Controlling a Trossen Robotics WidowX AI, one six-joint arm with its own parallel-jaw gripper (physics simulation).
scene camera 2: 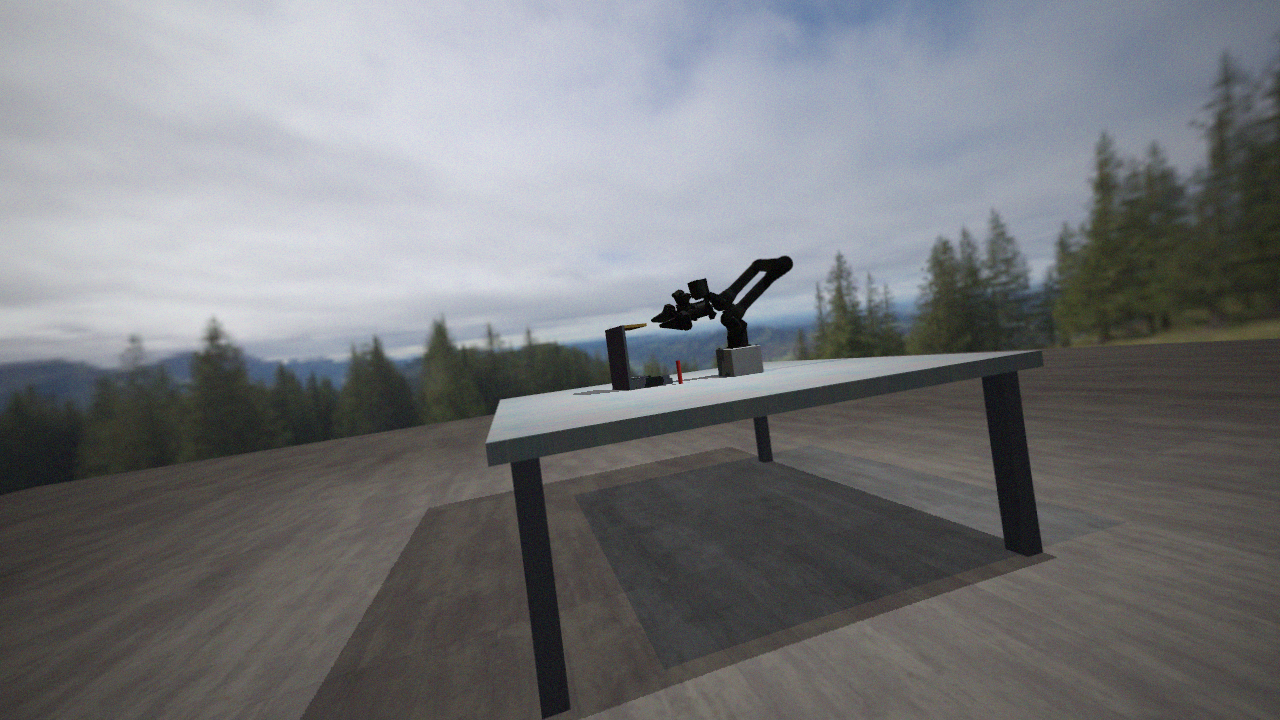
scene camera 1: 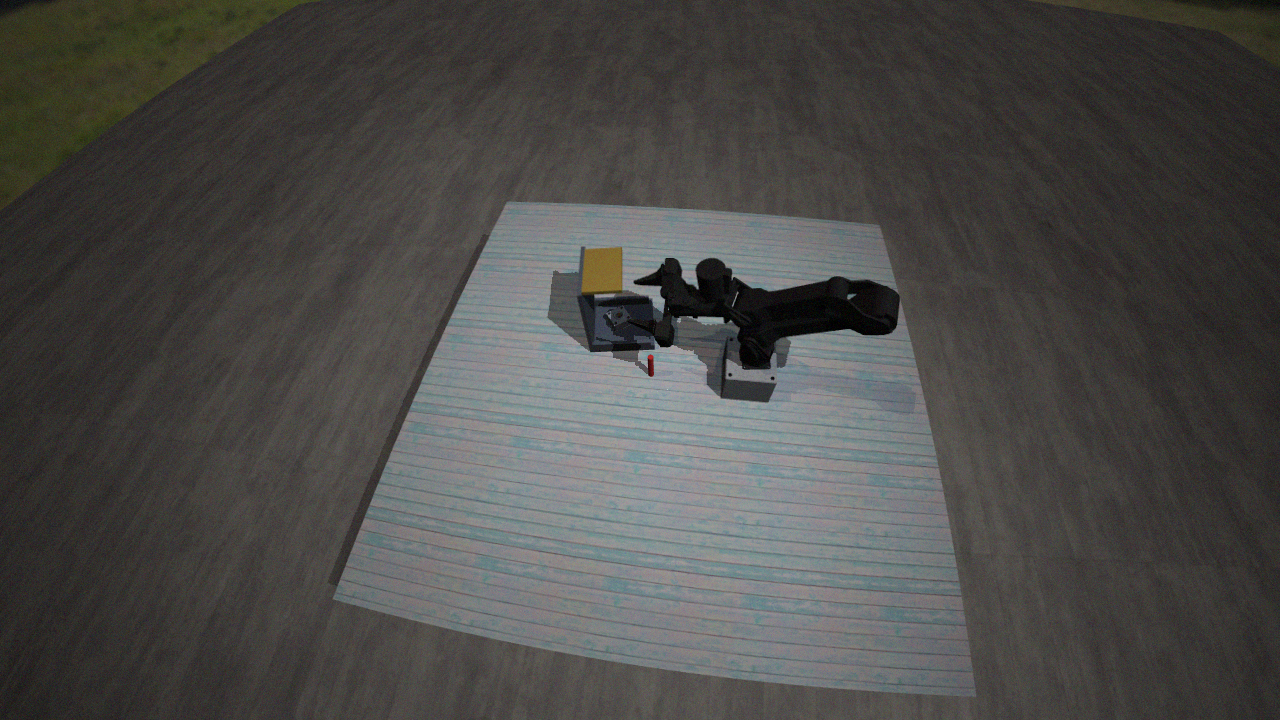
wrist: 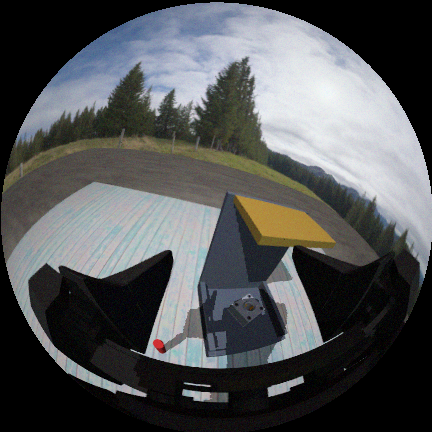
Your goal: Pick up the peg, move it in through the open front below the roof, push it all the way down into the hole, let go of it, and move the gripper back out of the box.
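Where they show: gripper, between the fingertips: (scene camera 2: 655, 323) (scene camera 1: 630, 301) (wrist: 234, 255); arm's base, origin of its link: (scene camera 2: 739, 346) (scene camera 1: 755, 357).
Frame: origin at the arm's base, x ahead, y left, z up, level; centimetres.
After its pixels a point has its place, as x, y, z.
Observation:
The red peg (scene camera 1: 650, 365) @(24.5, -0.8, -4.6) (scene camera 2: 679, 371) @(24.7, -0.8, -5.6) (wrist: 159, 345) @(24.1, -1.6, -1.9) stands upright on the table, outside the box and to its left in the wrist view, beside the left finger. The dark box (scene camera 1: 619, 347) @(32.7, -8.6, -8.2) (scene camera 2: 617, 358) @(40.8, -15.8, 1.5) (wrist: 220, 250) @(39.6, -10.1, 2.6) has a tall back wall and a yellow roof (scene camera 1: 602, 270) @(35.3, -16.0, 12.6) (scene camera 2: 634, 325) @(35.3, -9.5, 12.2) (wrist: 280, 222) @(33.7, -13.6, 12.6). A grey square block (scene camera 1: 617, 315) @(33.6, -18.4, -7.0) (wrist: 249, 307) @(33.3, -18.1, -6.8) with the round hole sits on the box floor, with no peg in it. My gripper (scene camera 1: 633, 301) @(28.5, -6.9, 11.9) (scene camera 2: 654, 320) @(28.5, -6.9, 11.9) (wrist: 234, 255) @(28.5, -6.9, 11.9) is open and empty, raised above the table in front of the box, well above the peg.
The pale striped table (scene camera 1: 662, 537) @(21.7, 38.4, -9.8) (scene camera 2: 760, 398) @(39.5, 60.9, -10.2) (wrist: 125, 220) @(60.9, 16.3, -9.9) carries the box, the peg and the arm's grey base (scene camera 1: 748, 386) @(1.8, 6.1, -2.9) (scene camera 2: 740, 360) @(4.3, 5.9, -4.6). Low side walls edge the box floor. The roof overhangs part of the floor. Shadows fall across the box and the table around it.

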